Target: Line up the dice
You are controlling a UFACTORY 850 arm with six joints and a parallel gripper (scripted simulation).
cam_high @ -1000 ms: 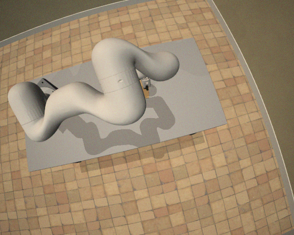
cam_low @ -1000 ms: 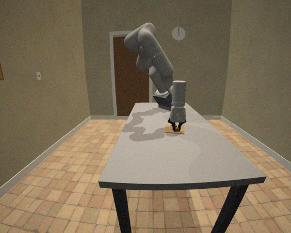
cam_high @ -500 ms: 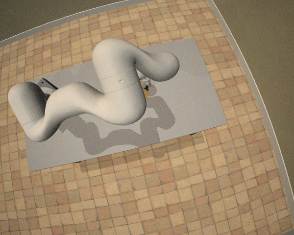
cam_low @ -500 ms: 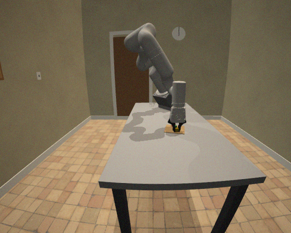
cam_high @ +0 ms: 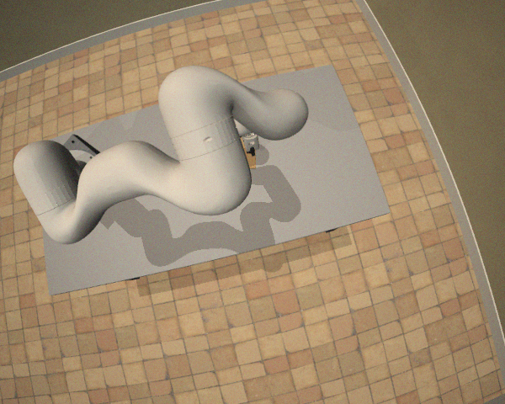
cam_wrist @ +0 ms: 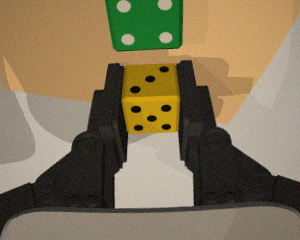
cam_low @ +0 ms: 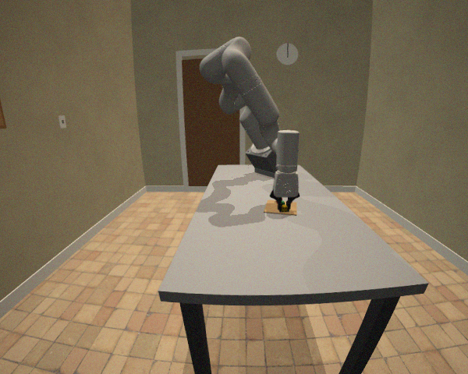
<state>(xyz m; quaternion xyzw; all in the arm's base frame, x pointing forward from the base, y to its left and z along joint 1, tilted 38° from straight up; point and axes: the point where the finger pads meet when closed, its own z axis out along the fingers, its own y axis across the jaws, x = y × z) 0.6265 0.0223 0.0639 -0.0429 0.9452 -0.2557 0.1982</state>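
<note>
Now: hand 1 cm above the yellow die. Round my hand: green die (5 cm behind, 1 cm below); then red die (10 cm behind, 1 cm below); then mat (5 cm behind, 2 cm below).
</note>
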